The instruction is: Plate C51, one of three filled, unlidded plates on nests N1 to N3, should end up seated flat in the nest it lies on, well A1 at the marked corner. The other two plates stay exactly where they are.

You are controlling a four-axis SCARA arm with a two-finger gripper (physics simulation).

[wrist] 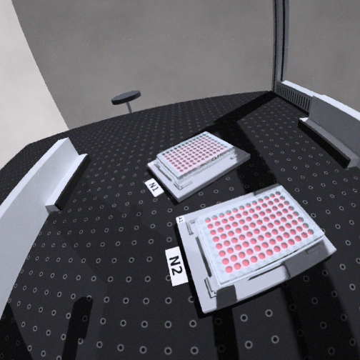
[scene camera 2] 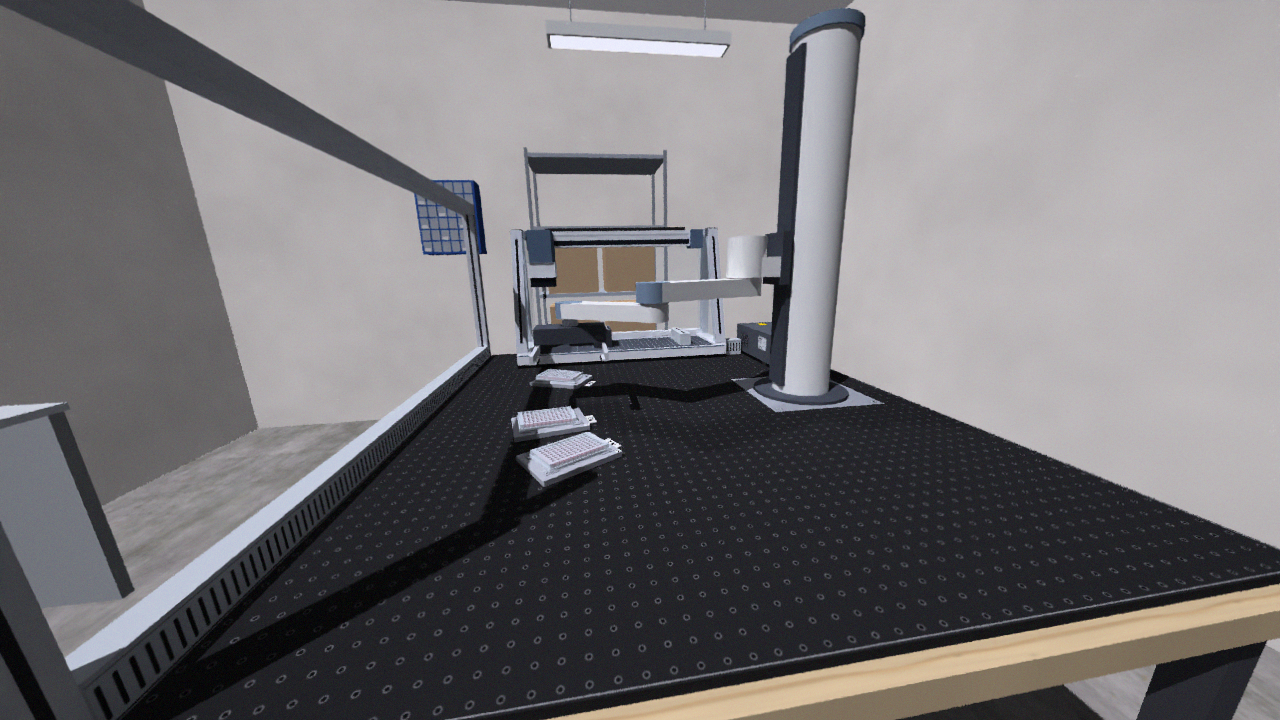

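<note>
Three filled plates lie on nests. The plate on nest N1 (scene camera 2: 570, 450) (wrist: 195, 154) is nearest in the scene view, the plate on N2 (scene camera 2: 548, 417) (wrist: 261, 232) is in the middle, and a far plate (scene camera 2: 562, 377) lies beyond them. The far plate does not show in the wrist view. No C51 label is readable. An A1 mark (wrist: 181, 219) shows at N2's upper left corner. Whether each plate is fully flat is too fine to tell. My gripper (scene camera 2: 566, 350) (wrist: 189, 124) is open and empty, raised above the table, near the far plate in the scene view and turned relative to N1 and N2.
The robot column (scene camera 2: 816, 223) stands right of the nests. A gantry frame (scene camera 2: 716, 295) stands behind the arm. A slotted rail (scene camera 2: 295, 510) runs along the table's left edge. A dark box (scene camera 2: 757, 338) is at the back right. A stool (wrist: 126, 97) shows beyond the table.
</note>
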